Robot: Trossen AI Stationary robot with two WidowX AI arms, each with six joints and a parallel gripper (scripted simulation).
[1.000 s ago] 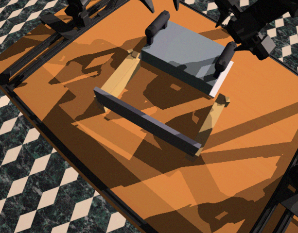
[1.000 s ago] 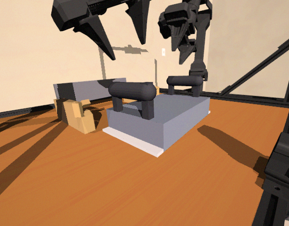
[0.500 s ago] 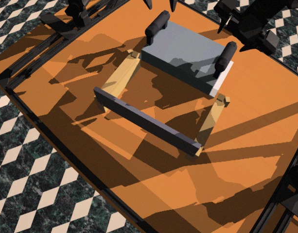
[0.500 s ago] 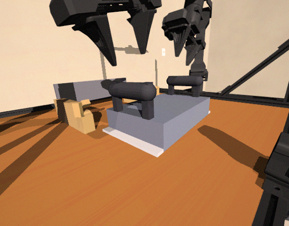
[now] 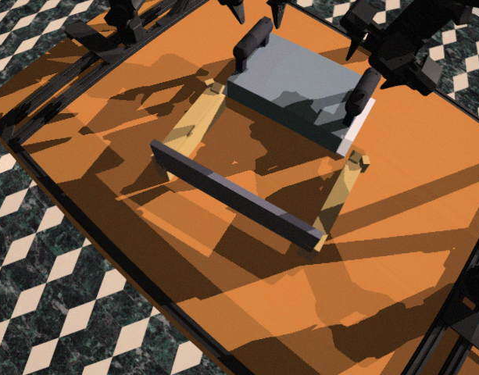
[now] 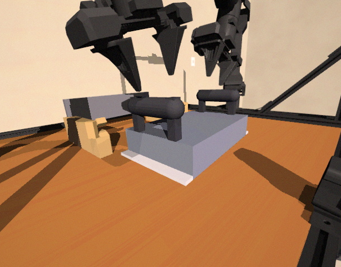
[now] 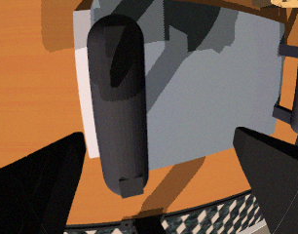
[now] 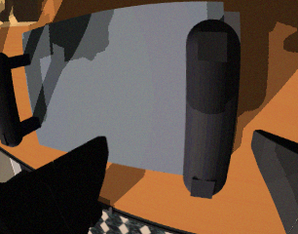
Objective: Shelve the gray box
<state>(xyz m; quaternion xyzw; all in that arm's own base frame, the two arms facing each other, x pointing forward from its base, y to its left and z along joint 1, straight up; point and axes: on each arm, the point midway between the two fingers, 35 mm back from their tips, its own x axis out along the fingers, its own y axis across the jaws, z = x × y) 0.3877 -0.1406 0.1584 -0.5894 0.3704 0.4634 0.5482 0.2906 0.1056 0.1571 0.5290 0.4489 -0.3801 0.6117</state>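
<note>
Now: the gray box 2 cm behind my right hand, 12 cm to the left of it and 12 cm below it. Also, from my right hand: dark back plate: 28 cm ahead, 19 cm to the left, 9 cm below.
Now: left hand 12 cm to the left of the gray box, 12 cm above it and 2 cm short of it. Round my left hand: dark back plate: 32 cm ahead, 10 cm below, 5 cm to the right.
</note>
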